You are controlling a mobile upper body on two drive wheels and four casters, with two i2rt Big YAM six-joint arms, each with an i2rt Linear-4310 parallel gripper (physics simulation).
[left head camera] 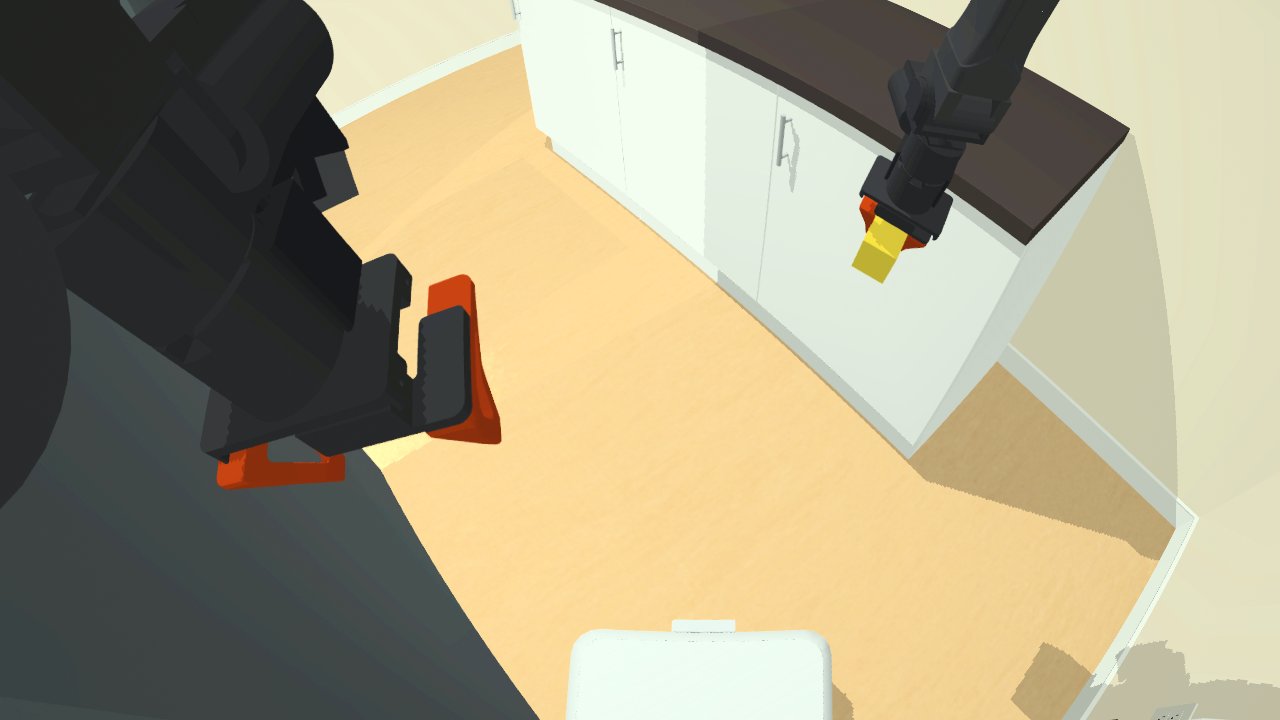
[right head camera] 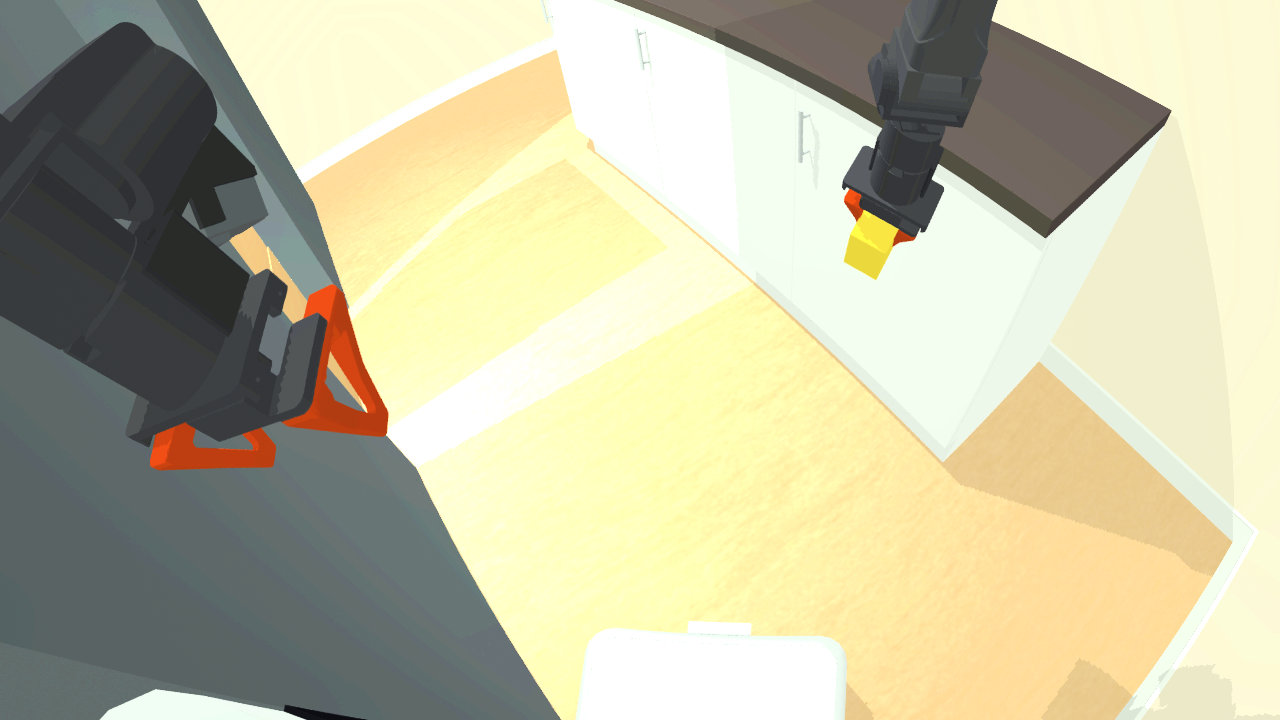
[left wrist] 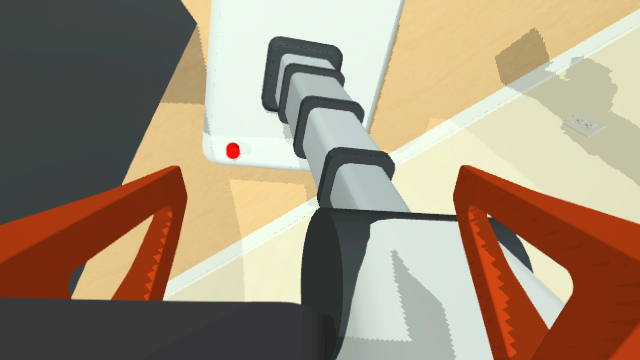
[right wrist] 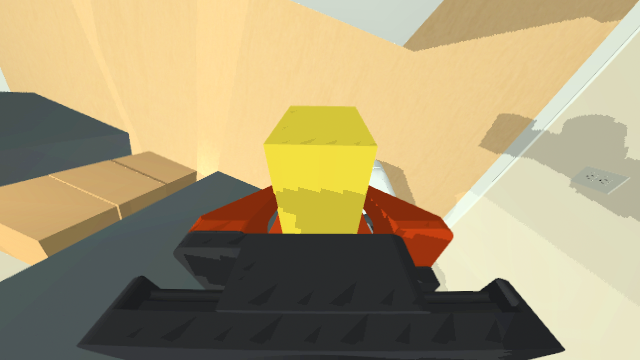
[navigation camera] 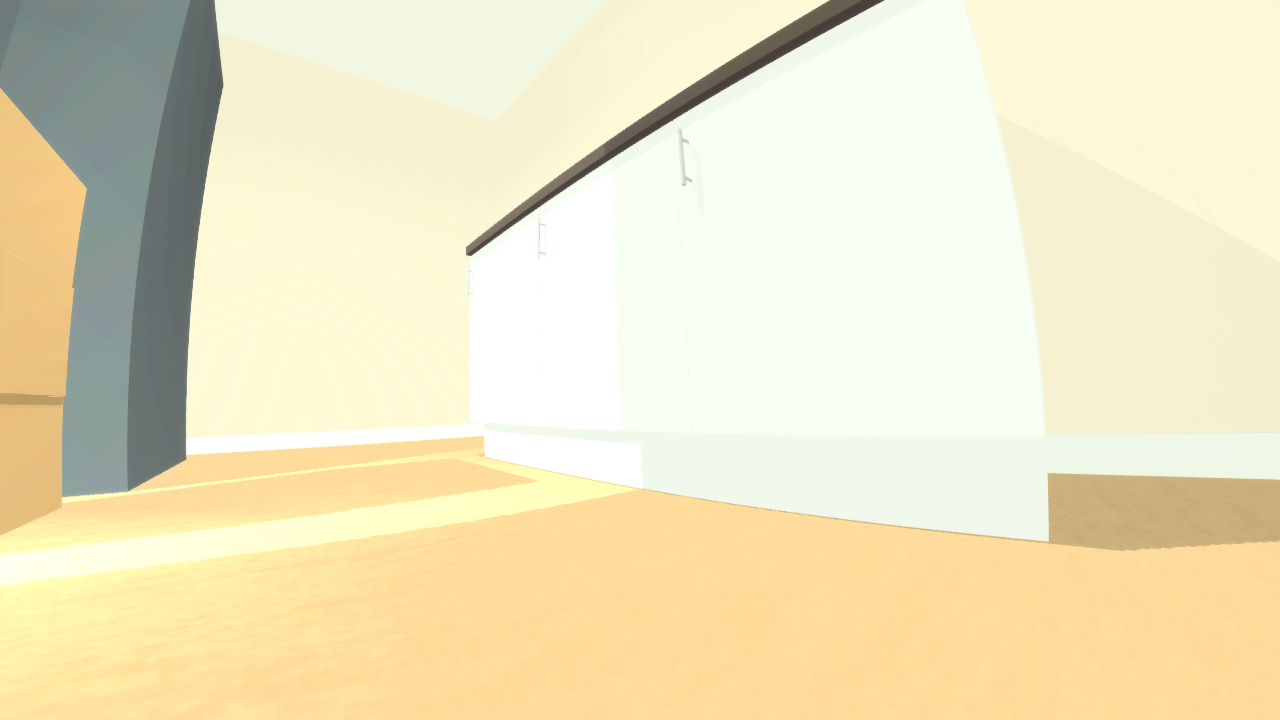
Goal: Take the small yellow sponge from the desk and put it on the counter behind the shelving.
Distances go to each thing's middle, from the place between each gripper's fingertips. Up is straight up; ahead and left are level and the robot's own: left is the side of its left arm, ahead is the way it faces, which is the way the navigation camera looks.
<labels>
I see my right gripper 10 mm below the small yellow sponge (right head camera: pixel 870 243).
Right now the small yellow sponge is 420 mm ahead of my left hand, 380 mm to the right of it and 240 mm below it.
</labels>
